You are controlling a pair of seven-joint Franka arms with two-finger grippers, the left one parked.
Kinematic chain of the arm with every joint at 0, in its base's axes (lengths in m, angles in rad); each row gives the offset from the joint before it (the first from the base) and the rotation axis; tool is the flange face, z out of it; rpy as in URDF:
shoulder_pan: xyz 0 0 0.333 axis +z
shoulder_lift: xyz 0 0 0 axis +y
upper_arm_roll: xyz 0 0 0.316 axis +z
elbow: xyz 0.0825 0 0 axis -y
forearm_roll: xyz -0.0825 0 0.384 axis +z
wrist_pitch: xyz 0 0 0 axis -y
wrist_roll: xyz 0.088 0 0 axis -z
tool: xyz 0 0 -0.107 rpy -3.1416 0 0
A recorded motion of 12 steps. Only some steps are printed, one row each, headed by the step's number.
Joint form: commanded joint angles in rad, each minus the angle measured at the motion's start. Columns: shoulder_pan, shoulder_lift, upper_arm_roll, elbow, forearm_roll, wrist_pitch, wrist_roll.
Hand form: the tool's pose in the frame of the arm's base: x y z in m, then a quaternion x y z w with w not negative. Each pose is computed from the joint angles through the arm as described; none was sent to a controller.
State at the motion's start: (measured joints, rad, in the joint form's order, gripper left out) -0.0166 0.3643 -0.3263 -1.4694 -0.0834 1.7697 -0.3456
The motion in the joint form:
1: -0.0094 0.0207 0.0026 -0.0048 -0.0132 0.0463 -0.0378
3: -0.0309 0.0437 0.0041 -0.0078 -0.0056 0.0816 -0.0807
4: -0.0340 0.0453 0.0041 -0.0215 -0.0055 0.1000 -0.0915
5: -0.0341 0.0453 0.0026 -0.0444 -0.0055 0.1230 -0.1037
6: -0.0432 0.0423 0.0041 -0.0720 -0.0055 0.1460 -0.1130
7: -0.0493 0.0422 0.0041 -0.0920 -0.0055 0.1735 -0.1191
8: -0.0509 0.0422 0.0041 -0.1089 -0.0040 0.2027 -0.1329
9: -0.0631 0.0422 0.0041 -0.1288 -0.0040 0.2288 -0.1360
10: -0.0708 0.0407 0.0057 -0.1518 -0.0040 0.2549 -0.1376
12: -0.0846 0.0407 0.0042 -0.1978 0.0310 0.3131 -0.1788
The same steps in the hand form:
1: 0.6349 -0.2072 0.4666 0.99346 0.03933 -0.04938 0.09513
3: 0.6371 -0.2202 0.4531 0.99300 0.05261 -0.04733 0.09460
4: 0.6365 -0.2226 0.4471 0.99275 0.05733 -0.04655 0.09483
5: 0.6350 -0.2239 0.4383 0.99237 0.06361 -0.04712 0.09450
6: 0.6307 -0.2293 0.4290 0.99238 0.06517 -0.04842 0.09271
7: 0.6287 -0.2336 0.4220 0.99236 0.06639 -0.04542 0.09356
8: 0.6283 -0.2349 0.4165 0.99198 0.07348 -0.04015 0.09472
9: 0.6244 -0.2428 0.4094 0.99225 0.07008 -0.03794 0.09531
10: 0.6210 -0.2468 0.4017 0.99243 0.06879 -0.03600 0.09518
12: 0.6143 -0.2546 0.3851 0.99335 0.07587 -0.02563 0.08268

